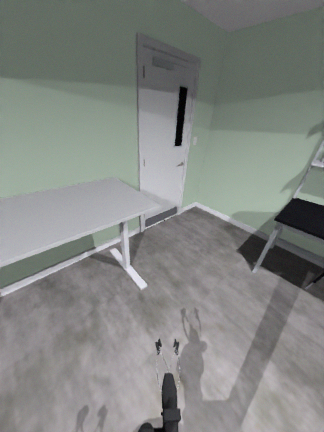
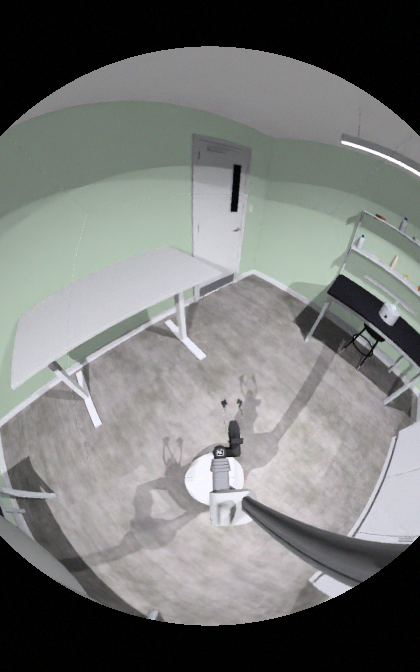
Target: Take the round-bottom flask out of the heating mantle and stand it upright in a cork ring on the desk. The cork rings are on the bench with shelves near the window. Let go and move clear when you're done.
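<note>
My gripper (image 1: 167, 345) (image 2: 232, 403) is open with its two fingertips apart and nothing between them, above the floor and far from the furniture. A white rounded device (image 2: 389, 313), which looks like the heating mantle, stands on the black bench (image 1: 306, 216) (image 2: 356, 298) with shelves at the right. Something faint and clear rises from its top, too small to make out as the flask. I cannot make out a cork ring on the bench. The long pale desk (image 1: 75, 210) (image 2: 115, 290) stands along the left wall.
Small bottles stand on the wall shelves (image 2: 385, 267) above the bench. A black stool (image 2: 374, 333) stands under the bench. A closed door (image 1: 162, 120) (image 2: 215, 225) is in the far wall. White cabinets (image 2: 395, 495) stand at the lower right, beyond my arm.
</note>
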